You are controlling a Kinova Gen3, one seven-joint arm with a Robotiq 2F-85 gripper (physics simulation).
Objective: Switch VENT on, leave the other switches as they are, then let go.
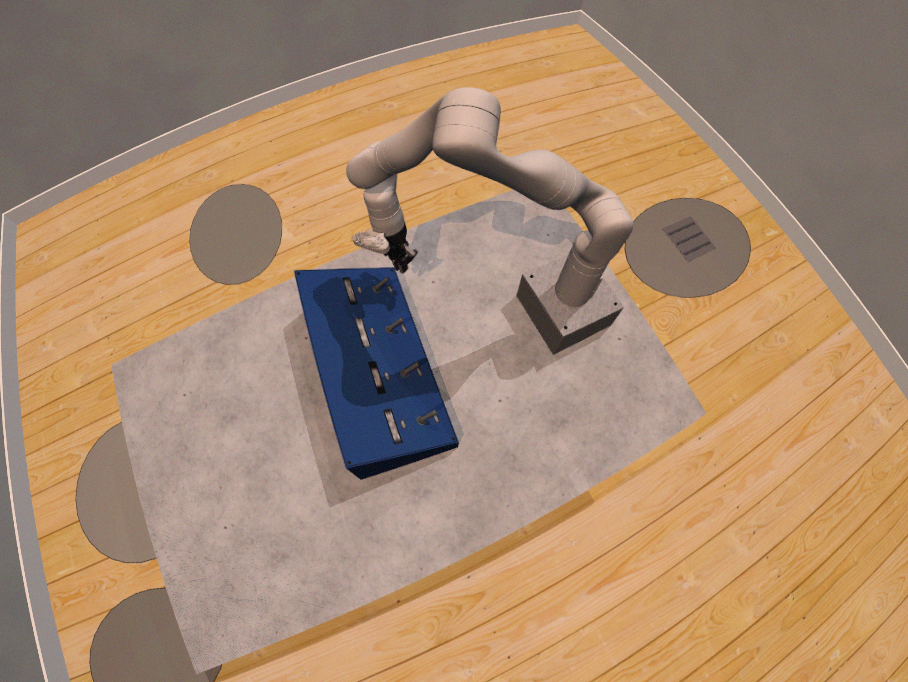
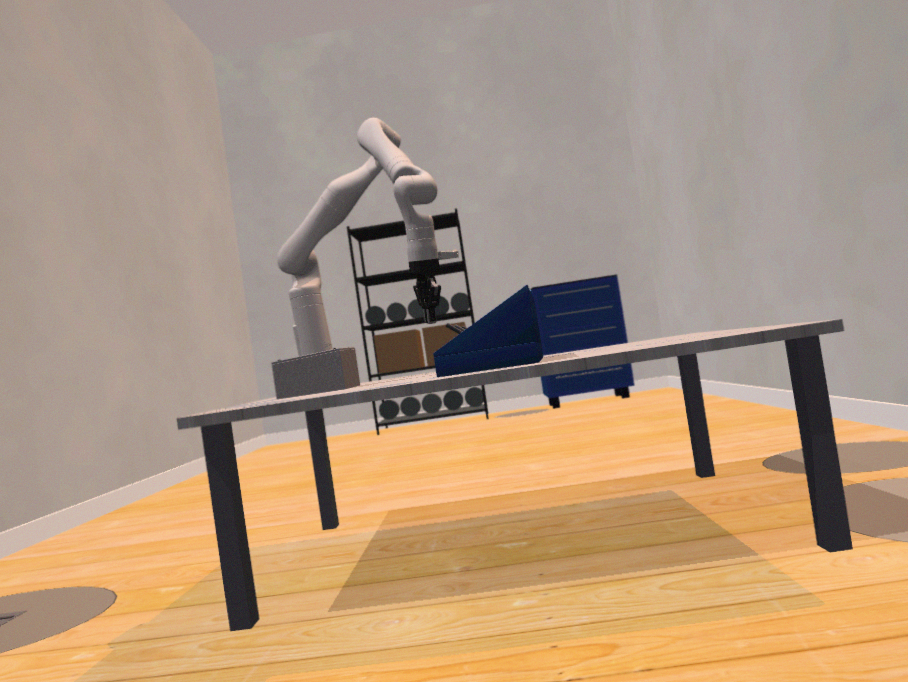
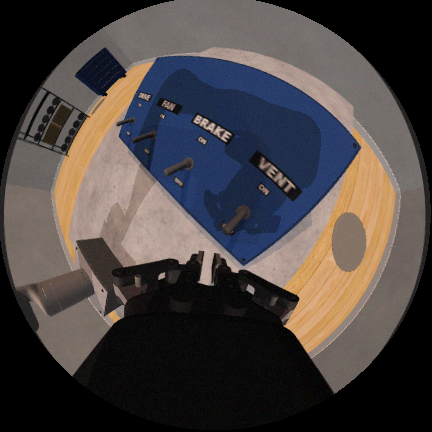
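Pixels of known places: gripper, fingertip midpoint: (image 1: 401,269) (image 2: 430,323) (image 3: 207,258); arm's base, origin of the base link: (image 1: 572,291) (image 2: 317,353) (image 3: 86,281).
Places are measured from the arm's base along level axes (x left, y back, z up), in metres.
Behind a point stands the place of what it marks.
The blue sloped switch panel (image 1: 330,381) @(z 0.064, x 0.090, y -0.624 m) (image 2: 499,330) @(z -0.024, x -0.218, y -0.580 m) (image 3: 335,145) @(z 0.057, x -0.182, y -0.625 m) stands on the table. The VENT lever (image 1: 380,285) @(z 0.000, x -0.150, y -0.462 m) (image 3: 236,220) @(z 0.006, x -0.155, y -0.459 m) is at one end and points away from its ON mark, toward the panel's lower edge. The VENT label (image 3: 275,176) @(z 0.013, x -0.151, y -0.537 m) shows above it. The BRAKE lever (image 1: 394,325) @(z 0.002, x -0.031, y -0.454 m) (image 3: 178,167) @(z 0.002, x -0.039, y -0.453 m), FAN lever (image 1: 411,369) @(z 0.005, x 0.090, y -0.444 m) (image 3: 144,136) @(z 0.000, x 0.081, y -0.448 m) and DRIVE lever (image 1: 426,417) @(z 0.001, x 0.208, y -0.442 m) (image 3: 126,121) @(z -0.004, x 0.200, y -0.441 m) also point away from their ON marks. My gripper (image 1: 405,268) @(z 0.023, x -0.165, y -0.402 m) (image 2: 429,320) @(z 0.023, x -0.165, y -0.402 m) (image 3: 207,258) @(z 0.023, x -0.165, y -0.402 m) is shut to a narrow gap with nothing seen in it. It hangs above the panel's lower edge near VENT, apart from the lever.
The arm's base block (image 1: 568,323) @(z 0.005, x 0.083, y -0.047 m) (image 2: 315,372) @(z -0.055, x -0.095, y -0.033 m) (image 3: 97,275) @(z -0.005, x -0.028, y -0.098 m) stands on the table (image 1: 256,550) @(z -0.113, x 0.394, y -0.930 m) (image 2: 660,348) @(z -0.118, x -0.280, y -0.927 m), on the panel's lower-edge side. A shelf rack (image 2: 354,256) and a blue drawer cabinet (image 2: 579,323) (image 3: 101,71) stand on the floor beyond the table.
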